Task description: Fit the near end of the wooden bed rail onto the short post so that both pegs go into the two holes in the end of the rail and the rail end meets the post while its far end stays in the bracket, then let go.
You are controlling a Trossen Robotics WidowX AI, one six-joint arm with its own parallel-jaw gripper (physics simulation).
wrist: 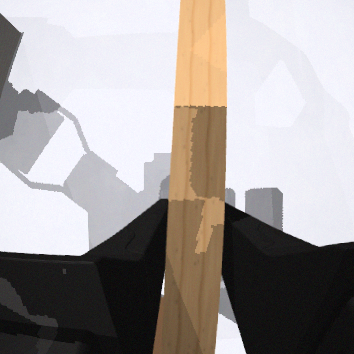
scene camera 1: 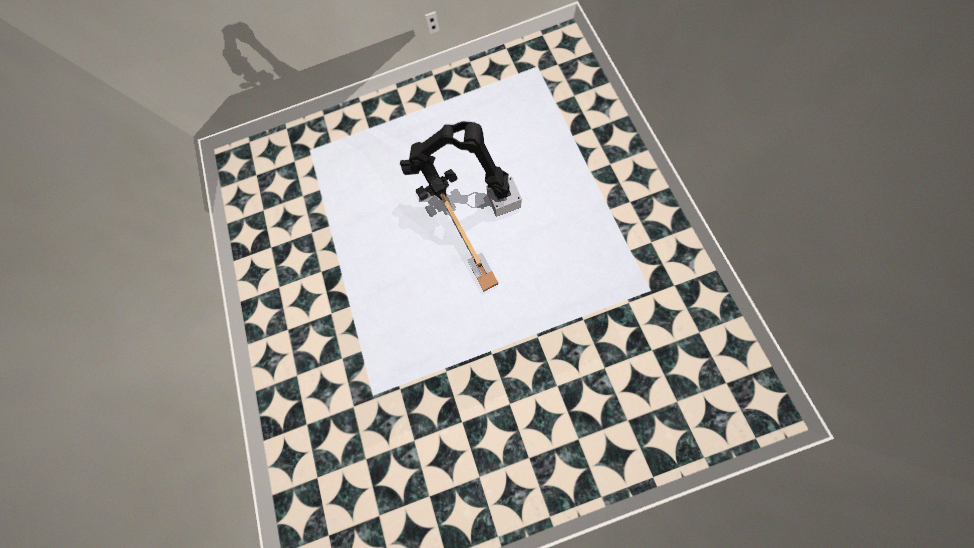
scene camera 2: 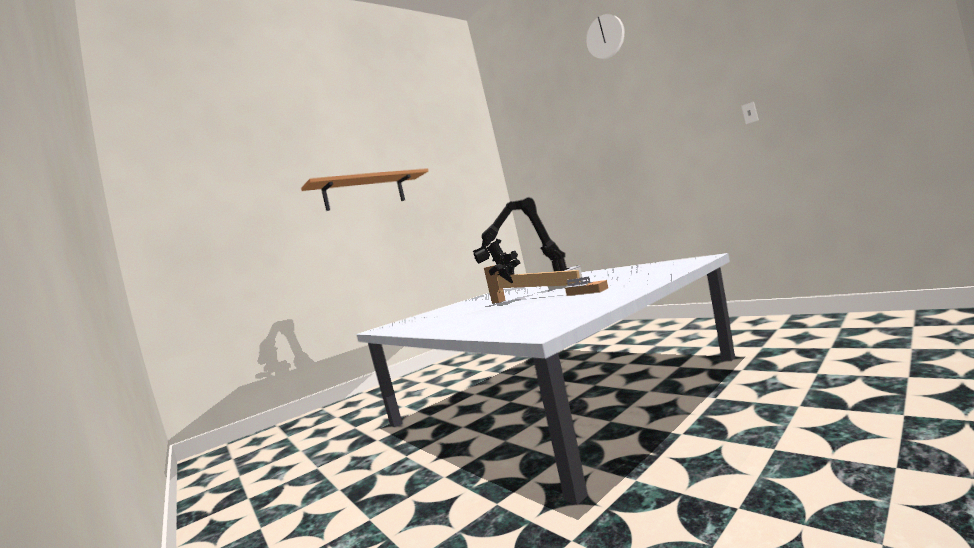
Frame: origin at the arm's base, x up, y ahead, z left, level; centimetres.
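Seen in the pictures: gripper, between the fingertips: (wrist: 187,206) (scene camera 1: 443,198) (scene camera 2: 513,282); arm's base, origin of its link: (scene camera 1: 502,191) (scene camera 2: 560,270).
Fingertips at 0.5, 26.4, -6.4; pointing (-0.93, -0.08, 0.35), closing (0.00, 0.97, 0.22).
Observation:
Offsets run from my fingertips to a thing's middle, as dx, dy, dz. "spot": to the spot under its first point. Level surfaces: height alone.
The long wooden bed rail {-0.3, -2.0, +13.2} (scene camera 1: 463,231) (scene camera 2: 541,280) (wrist: 202,60) stands on edge, held above the white table. Its far end is at the small grey metal bracket {spot: -1.6, -5.3, +35.0} (scene camera 1: 479,264) (scene camera 2: 578,280), which stands by an orange-brown wooden block {-6.7, -5.6, +37.6} (scene camera 1: 487,280) (scene camera 2: 587,288). The short brown post {spot: -3.6, +2.5, -9.8} (scene camera 2: 498,292) stands upright at the rail's near end; a sliver of the post {spot: -3.6, +0.3, -10.1} (wrist: 158,332) shows low in the wrist view. My gripper (scene camera 1: 443,194) (scene camera 2: 508,276) (wrist: 187,206) is shut on the rail near its near end, close to the post. The pegs, the holes and the joint between rail and post are hidden.
The arm's base stands on a grey block (scene camera 1: 505,203) to the right of the rail in scene camera 1. The white table top {dx -8.5} (scene camera 1: 408,327) (scene camera 2: 463,333) has edges on all sides. A wooden wall shelf (scene camera 2: 367,178) hangs behind, away from the table.

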